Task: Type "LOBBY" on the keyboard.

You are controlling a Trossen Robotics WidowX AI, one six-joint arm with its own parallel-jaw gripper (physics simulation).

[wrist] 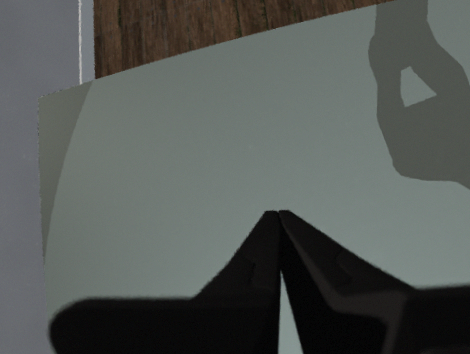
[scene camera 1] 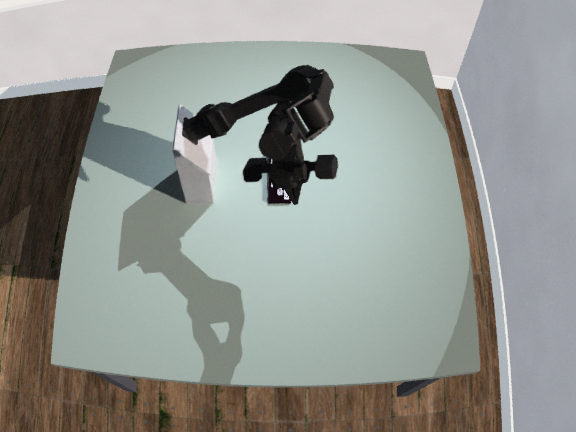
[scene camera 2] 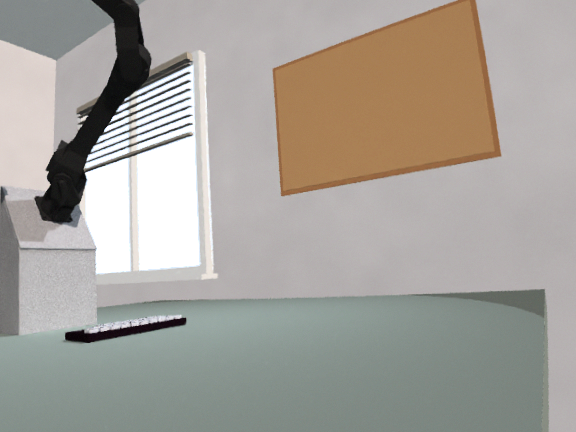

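Pixels of known places: gripper, between the fingertips: (wrist: 276, 222) (scene camera 1: 296, 203); arm's base, origin of its link: (scene camera 1: 190, 131) (scene camera 2: 53, 209).
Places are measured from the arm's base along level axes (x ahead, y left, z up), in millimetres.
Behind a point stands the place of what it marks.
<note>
A dark keyboard (scene camera 1: 278, 196) {z -232, x 244, y -88 mm} (scene camera 2: 131, 328) {z -233, x 283, y -32 mm} with white keys lies flat on the table. In scene camera 1 the arm and gripper cover most of it, and a short stretch of its near end shows. Single letters are too small to read. My gripper (scene camera 1: 295, 202) {z 166, x 262, y -335 mm} (wrist: 276, 222) {z 166, x 262, y -335 mm} is shut and empty, its two fingertips together. In scene camera 1 it appears over the keyboard's near end; in scene camera 2 it is out of the frame, so it is high above the table. The keyboard does not show in the wrist view.
The pale green table (scene camera 1: 350, 280) {z -244, x 432, y -361 mm} (scene camera 2: 325, 370) {z -244, x 678, y -151 mm} (wrist: 175, 150) {z -244, x 484, y -489 mm} carries a grey block-like stand (scene camera 1: 196, 175) {z -87, x 14, y -93 mm} (scene camera 2: 57, 285) {z -159, x 52, y -21 mm} that holds the arm's base, left of the keyboard. The arm's shadow falls on the table. A wall with a window and a brown board (scene camera 2: 385, 100) stands behind.
</note>
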